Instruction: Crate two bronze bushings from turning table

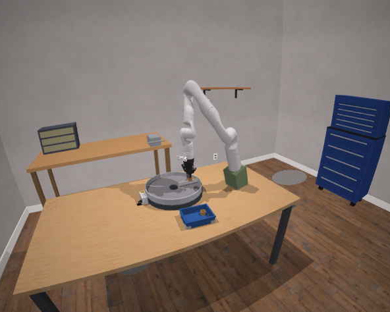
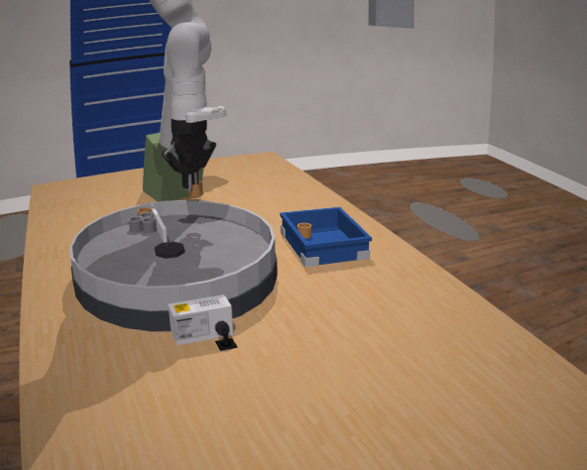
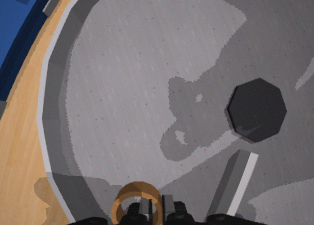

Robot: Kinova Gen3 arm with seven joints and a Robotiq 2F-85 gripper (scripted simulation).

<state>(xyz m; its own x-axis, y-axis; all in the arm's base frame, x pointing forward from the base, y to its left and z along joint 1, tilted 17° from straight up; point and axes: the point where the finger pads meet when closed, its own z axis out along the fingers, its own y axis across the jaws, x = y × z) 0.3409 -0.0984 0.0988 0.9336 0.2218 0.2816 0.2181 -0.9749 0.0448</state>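
The blue crate lies 12 cm ahead of my hand, 26 cm to the left of it and 14 cm below it. Round my hand: grey turning table (9 cm ahead, 9 cm to the right, 11 cm below).
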